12 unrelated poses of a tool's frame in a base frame.
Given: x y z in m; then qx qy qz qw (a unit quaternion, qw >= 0).
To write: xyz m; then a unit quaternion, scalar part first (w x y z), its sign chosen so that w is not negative. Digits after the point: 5 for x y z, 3 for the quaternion.
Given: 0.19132 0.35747 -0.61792 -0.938 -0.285 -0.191 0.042
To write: 0.19132 0.35747 -0.61792 0.042 -0.938 -0.285 -0.191
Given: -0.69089 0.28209 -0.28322 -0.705 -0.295 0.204 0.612
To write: -0.69089 0.28209 -0.28322 0.612 -0.705 -0.295 0.204
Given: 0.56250 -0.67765 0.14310 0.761 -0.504 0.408 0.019
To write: 0.56250 -0.67765 0.14310 0.019 0.761 -0.504 0.408
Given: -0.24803 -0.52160 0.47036 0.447 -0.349 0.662 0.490
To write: -0.24803 -0.52160 0.47036 0.490 0.447 -0.349 0.662
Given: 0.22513 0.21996 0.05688 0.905 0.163 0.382 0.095
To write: 0.22513 0.21996 0.05688 0.095 0.905 0.163 0.382
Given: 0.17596 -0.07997 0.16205 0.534 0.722 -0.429 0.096
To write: 0.17596 -0.07997 0.16205 0.096 0.534 0.722 -0.429
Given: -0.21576 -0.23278 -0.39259 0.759 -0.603 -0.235 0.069
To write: -0.21576 -0.23278 -0.39259 0.069 0.759 -0.603 -0.235
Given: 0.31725 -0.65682 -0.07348 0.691 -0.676 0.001 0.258
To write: 0.31725 -0.65682 -0.07348 0.258 0.691 -0.676 0.001
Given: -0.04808 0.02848 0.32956 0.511 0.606 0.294 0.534
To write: -0.04808 0.02848 0.32956 0.534 0.511 0.606 0.294
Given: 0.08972 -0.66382 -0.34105 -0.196 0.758 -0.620 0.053
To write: 0.08972 -0.66382 -0.34105 0.053 -0.196 0.758 -0.620
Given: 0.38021 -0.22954 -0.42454 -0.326 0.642 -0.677 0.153
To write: 0.38021 -0.22954 -0.42454 0.153 -0.326 0.642 -0.677
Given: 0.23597 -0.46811 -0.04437 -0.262 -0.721 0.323 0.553
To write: 0.23597 -0.46811 -0.04437 0.553 -0.262 -0.721 0.323
